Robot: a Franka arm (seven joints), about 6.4 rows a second.
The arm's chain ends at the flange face. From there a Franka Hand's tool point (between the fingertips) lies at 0.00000 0.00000 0.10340 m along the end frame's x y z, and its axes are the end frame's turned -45 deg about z.
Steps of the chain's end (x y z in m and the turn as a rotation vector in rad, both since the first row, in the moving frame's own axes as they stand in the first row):
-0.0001, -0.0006, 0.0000, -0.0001, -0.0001, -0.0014
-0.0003, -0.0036, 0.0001, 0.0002, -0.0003, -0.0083
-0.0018, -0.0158, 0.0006, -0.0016, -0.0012, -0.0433
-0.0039, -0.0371, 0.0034, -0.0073, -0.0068, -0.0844
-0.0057, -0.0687, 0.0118, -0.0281, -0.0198, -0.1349
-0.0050, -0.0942, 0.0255, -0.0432, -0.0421, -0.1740
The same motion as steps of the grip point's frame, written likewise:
0.0003, -0.0005, 0.0000, 0.0000, -0.0001, -0.0014
0.0023, -0.0028, 0.0001, 0.0004, -0.0001, -0.0083
0.0097, -0.0124, 0.0006, -0.0003, -0.0020, -0.0433
0.0224, -0.0289, 0.0034, -0.0004, -0.0100, -0.0844
0.0411, -0.0518, 0.0117, -0.0059, -0.0339, -0.1349
0.0569, -0.0695, 0.0253, -0.0008, -0.0603, -0.1740

